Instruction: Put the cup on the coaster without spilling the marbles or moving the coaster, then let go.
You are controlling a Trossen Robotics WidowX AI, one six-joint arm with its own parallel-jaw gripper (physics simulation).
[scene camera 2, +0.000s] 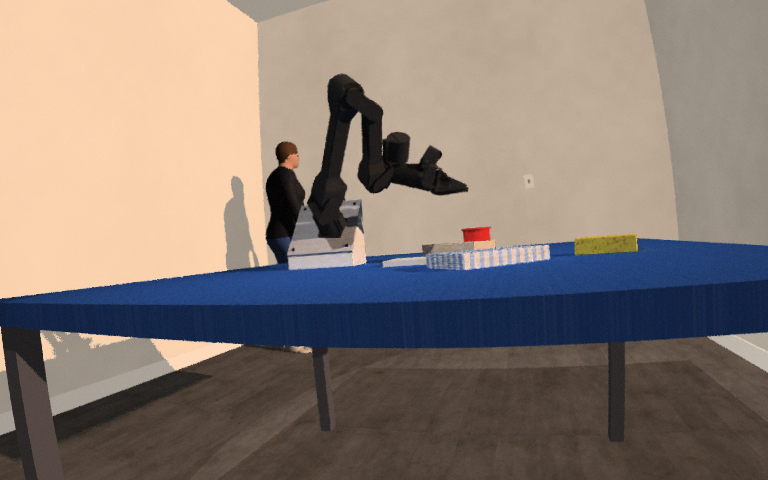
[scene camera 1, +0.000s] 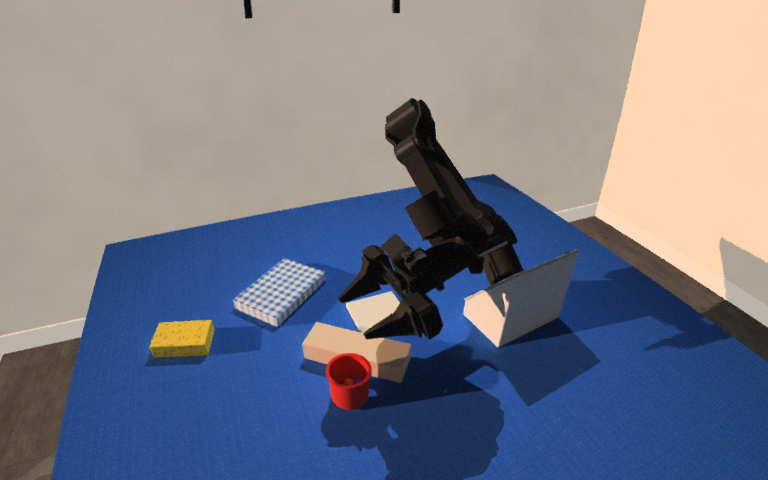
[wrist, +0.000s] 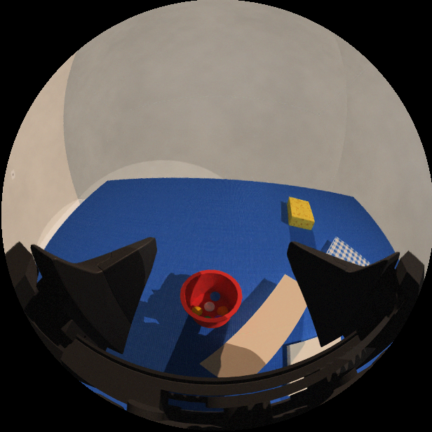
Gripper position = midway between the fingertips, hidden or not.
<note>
In view: my gripper (scene camera 1: 351,317), a red cup (scene camera 1: 349,365) and a blue-and-white checkered block (scene camera 1: 272,298).
The red cup is seen too in the wrist view (wrist: 195,291). The blue-and-white checkered block shows as well in scene camera 2 (scene camera 2: 488,257). My gripper shows as well in scene camera 2 (scene camera 2: 467,188) and in the wrist view (wrist: 224,247).
</note>
